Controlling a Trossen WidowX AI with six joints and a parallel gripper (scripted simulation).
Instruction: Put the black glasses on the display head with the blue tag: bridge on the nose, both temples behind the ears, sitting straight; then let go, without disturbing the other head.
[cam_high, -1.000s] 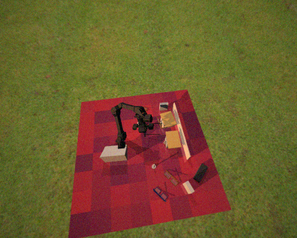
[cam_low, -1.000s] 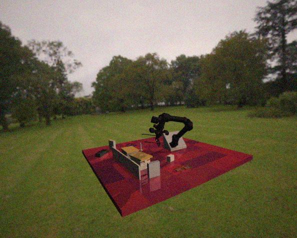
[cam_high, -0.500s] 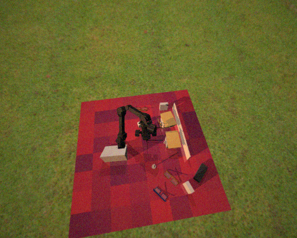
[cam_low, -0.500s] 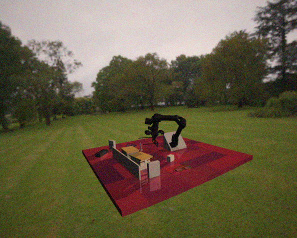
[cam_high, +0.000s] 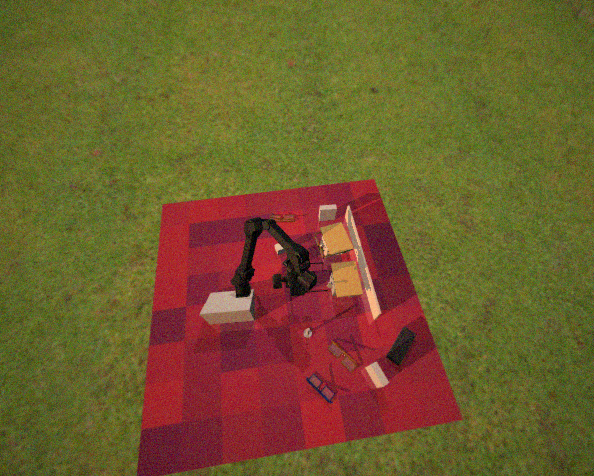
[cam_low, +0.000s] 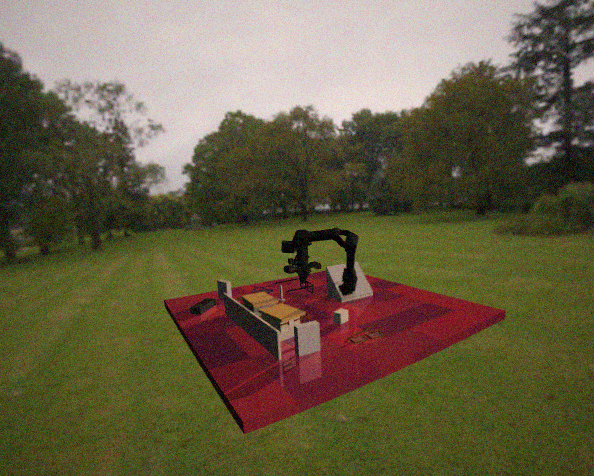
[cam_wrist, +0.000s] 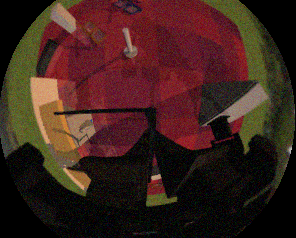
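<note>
Now: gripper tip 220 mm short of the display head, 70 mm above it and 30 mm to the right of it. From my gripper tip the other things lie so: long pale wall: 360 mm ahead, 140 mm to the left, 70 mm below; then small cube: 270 mm to the left, 100 mm below, 40 mm behind; then small peg: 180 mm to the right, 100 mm below, 40 mm ahead.
</note>
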